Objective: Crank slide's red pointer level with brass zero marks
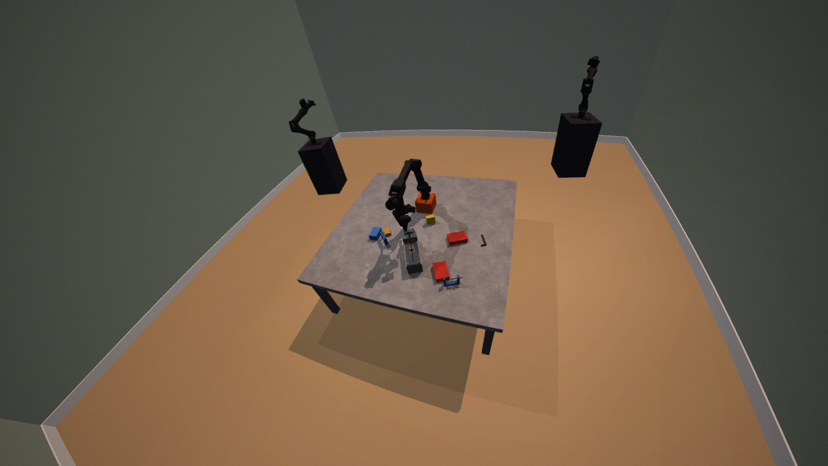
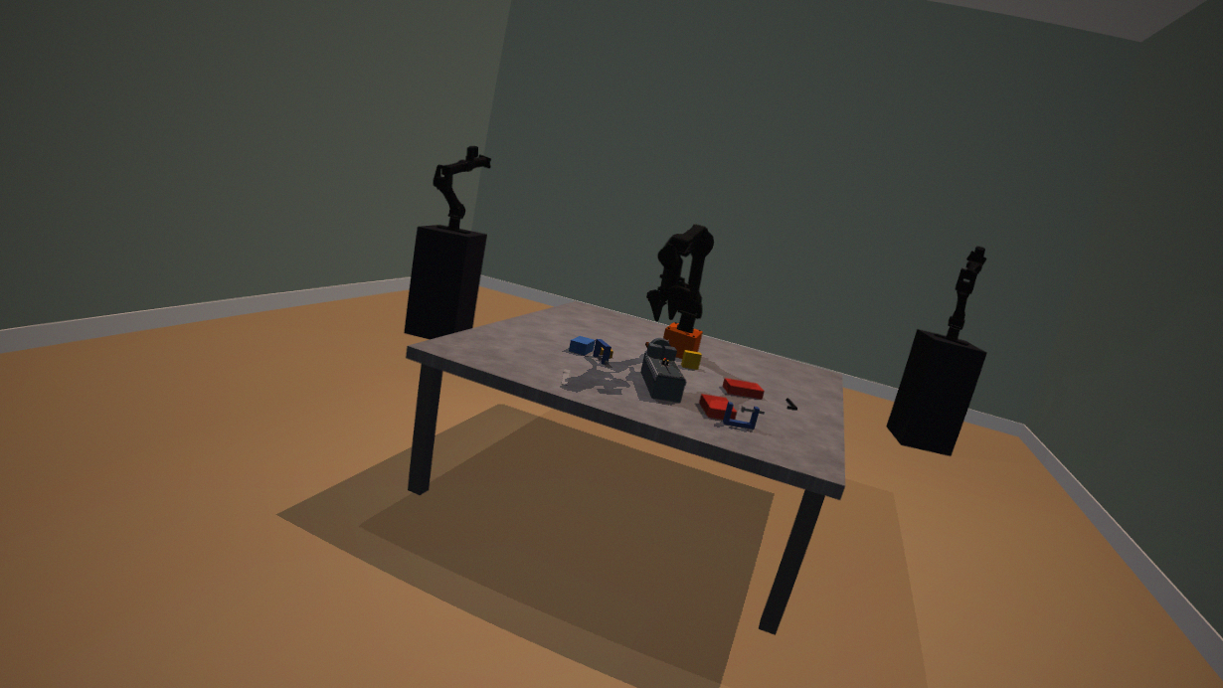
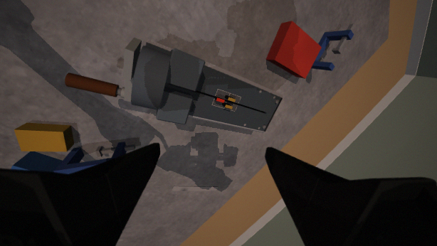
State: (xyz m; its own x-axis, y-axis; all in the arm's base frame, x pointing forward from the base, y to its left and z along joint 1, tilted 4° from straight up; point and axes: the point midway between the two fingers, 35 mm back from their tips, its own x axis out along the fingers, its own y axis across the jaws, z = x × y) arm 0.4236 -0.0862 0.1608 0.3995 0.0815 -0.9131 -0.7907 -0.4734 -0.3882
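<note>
Now: the brown crank handle 12 cm behind my gripper tip, 3 cm to the right of it and 12 cm below it. The rest, counted from my gripper tip: yellow cube 27 cm behind, 12 cm to the left, 17 cm below; red pointer 4 cm ahead, 3 cm to the left, 12 cm below; blue block 15 cm behind, 26 cm to the right, 18 cm below.
</note>
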